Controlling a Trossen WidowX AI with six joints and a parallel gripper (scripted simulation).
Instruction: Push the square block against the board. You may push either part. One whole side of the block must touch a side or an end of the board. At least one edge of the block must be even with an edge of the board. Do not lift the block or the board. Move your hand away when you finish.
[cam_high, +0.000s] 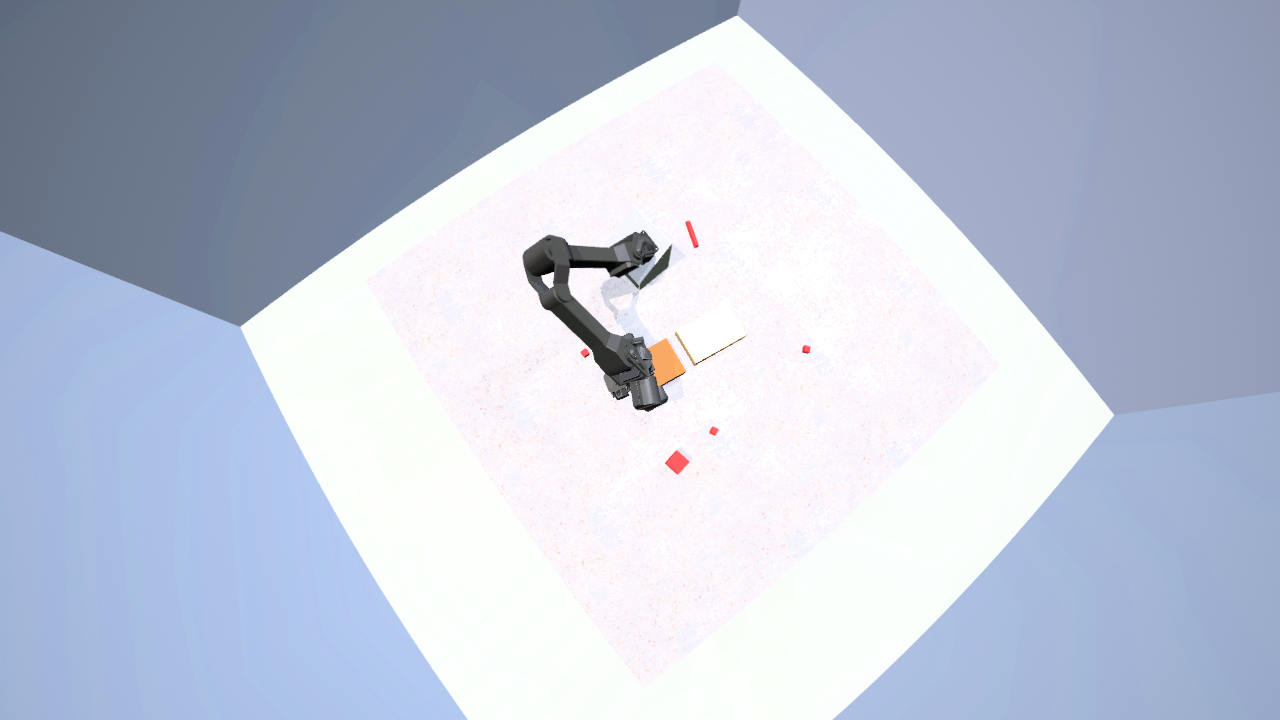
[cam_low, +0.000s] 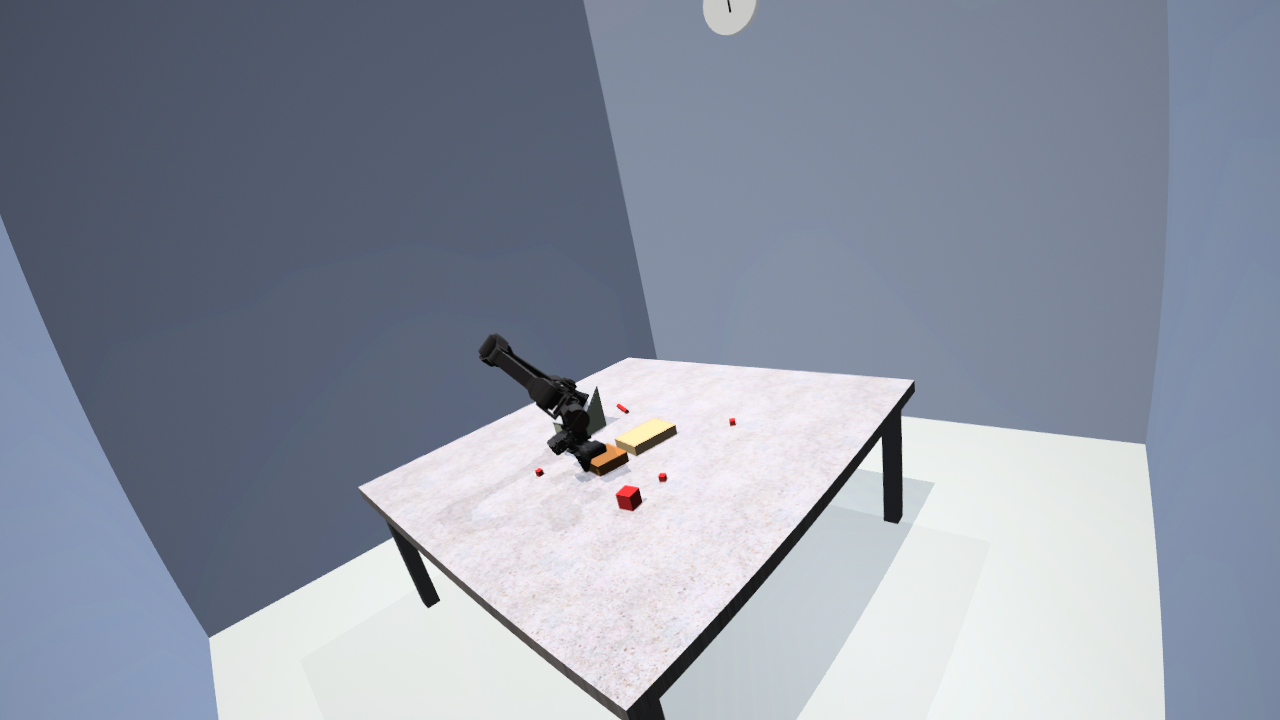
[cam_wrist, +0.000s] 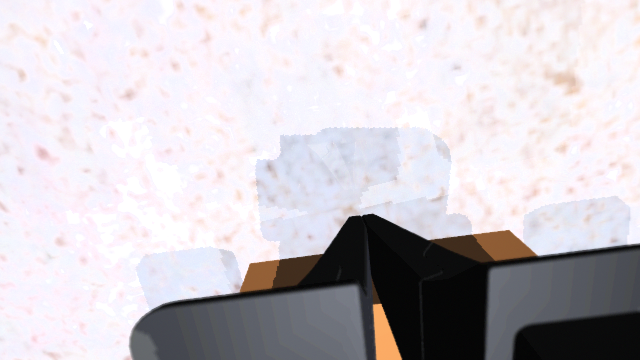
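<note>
The orange square block lies 6 cm to the left of my gripper tip and 1 cm above it. Also, from my gripper tip: red cube (22 cm ahead, 5 cm to the right, 1 cm above); red stick (24 cm behind, 37 cm to the left); pale cream board (2 cm ahead, 22 cm to the left, 1 cm above).
</note>
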